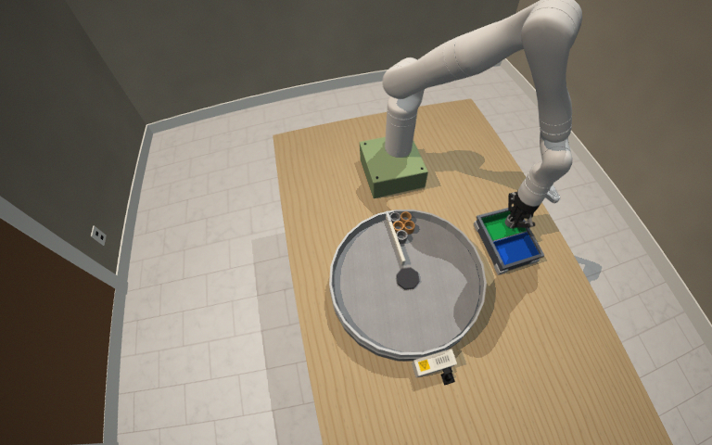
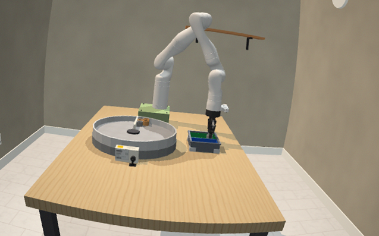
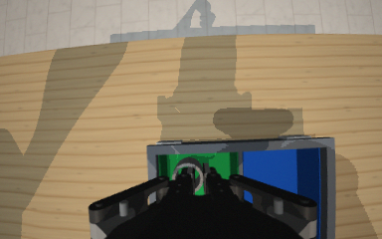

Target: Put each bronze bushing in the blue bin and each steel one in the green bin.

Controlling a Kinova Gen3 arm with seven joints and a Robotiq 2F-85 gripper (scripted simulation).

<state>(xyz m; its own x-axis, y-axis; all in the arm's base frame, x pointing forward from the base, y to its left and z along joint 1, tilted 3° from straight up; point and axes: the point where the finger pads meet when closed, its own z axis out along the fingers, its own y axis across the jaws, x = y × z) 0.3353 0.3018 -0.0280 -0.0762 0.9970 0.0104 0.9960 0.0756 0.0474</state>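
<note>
The blue bin lies 50 mm ahead of my hand, 30 mm to the right of it and 20 mm below it. From my hand the other things lie so: turntable (380 mm to the right, 120 mm ahead, 10 mm above).
</note>
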